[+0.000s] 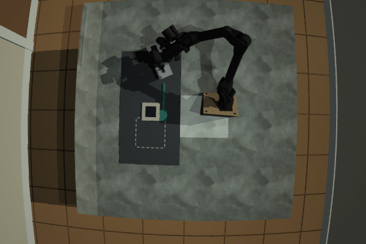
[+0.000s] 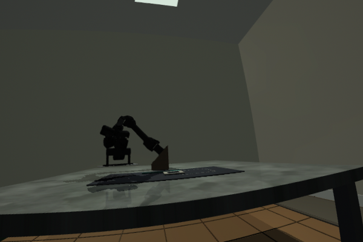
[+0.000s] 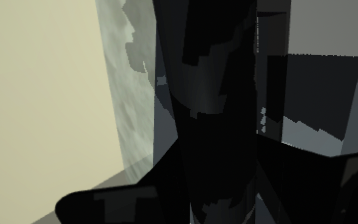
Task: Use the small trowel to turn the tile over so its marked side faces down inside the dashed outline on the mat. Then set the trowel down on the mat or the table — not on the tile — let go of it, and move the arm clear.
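Now: gripper tip 40 mm short of the dark mat, 220 mm to the right of it and 120 mm above it. Also, from my gripper tip: teal trowel 40 mm behind, 220 mm to the left, 100 mm below; then tile 30 mm ahead, 250 mm to the left, 100 mm below.
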